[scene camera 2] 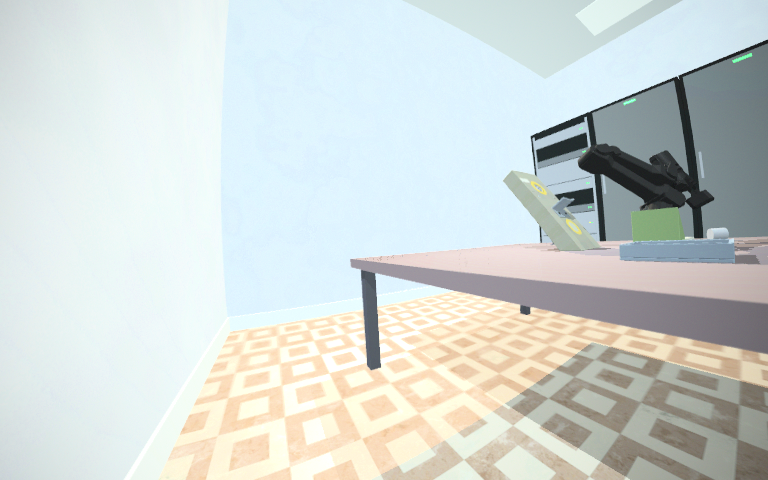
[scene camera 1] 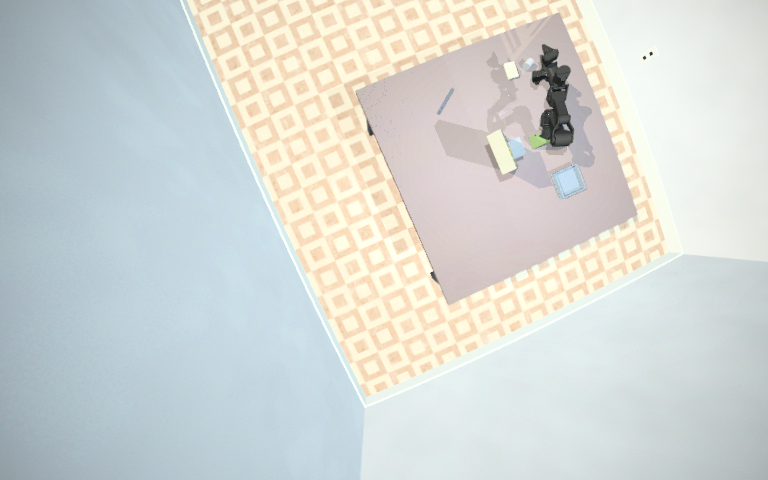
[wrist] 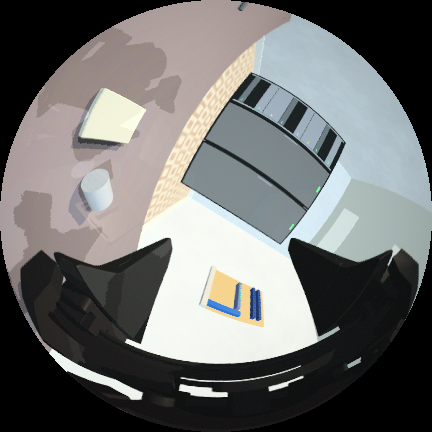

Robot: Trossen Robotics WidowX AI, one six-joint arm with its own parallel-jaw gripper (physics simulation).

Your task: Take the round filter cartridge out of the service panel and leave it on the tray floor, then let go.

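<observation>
The cream service panel [scene camera 1: 501,151] [scene camera 2: 535,206] leans on the table. Two yellow-ringed round spots show on its face in the second scene view, with a blue-grey part [scene camera 1: 516,148] [scene camera 2: 562,207] sticking out between them. I cannot tell which spot holds the round filter cartridge. The light blue tray [scene camera 1: 582,186] [scene camera 2: 676,251] stands on the table, apart from the panel. My gripper [scene camera 1: 542,63] [wrist: 232,244] is open and empty, above the table at the far end from the tray and well away from the panel. The panel and tray do not show in the wrist view.
A white cylinder [scene camera 1: 528,63] [scene camera 2: 717,233] [wrist: 97,190] and a cream block [scene camera 1: 510,70] [wrist: 112,117] stand on the table near my gripper. A green block [scene camera 1: 536,140] [scene camera 2: 656,224] stands between the panel and arm. A thin grey-blue bar [scene camera 1: 445,101] lies farther off. Dark cabinets [wrist: 267,135] stand beyond the table.
</observation>
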